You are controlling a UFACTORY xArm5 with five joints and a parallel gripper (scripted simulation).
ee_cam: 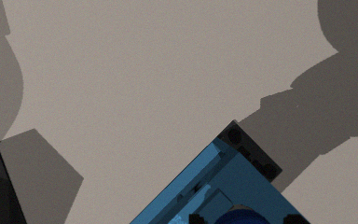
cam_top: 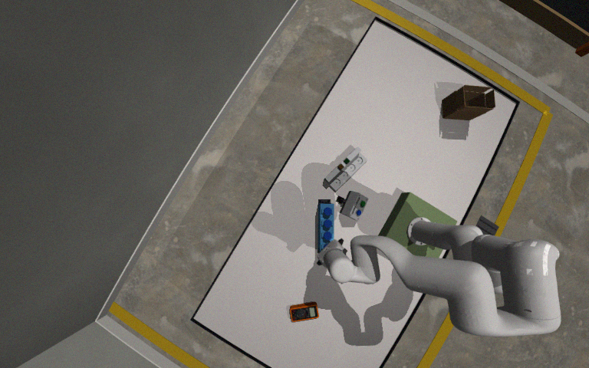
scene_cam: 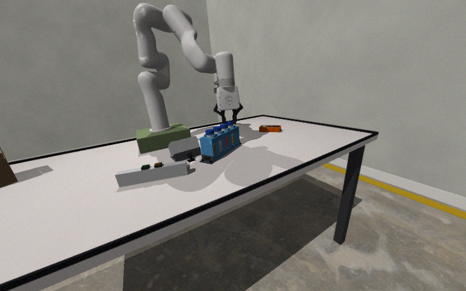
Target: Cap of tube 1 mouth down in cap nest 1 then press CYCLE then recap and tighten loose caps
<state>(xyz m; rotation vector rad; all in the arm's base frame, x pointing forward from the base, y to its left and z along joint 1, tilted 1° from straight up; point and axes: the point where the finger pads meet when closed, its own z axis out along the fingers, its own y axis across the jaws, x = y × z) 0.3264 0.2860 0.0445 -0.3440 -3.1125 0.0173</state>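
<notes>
Right now the blue cap is 1 cm below my hand. From my hand the other things lie so: green key 25 cm to the right, 6 cm below, 4 cm behind; grey key housing 23 cm to the right, 8 cm below, 3 cm behind; blue key 21 cm to the right, 6 cm below, 5 cm behind.
</notes>
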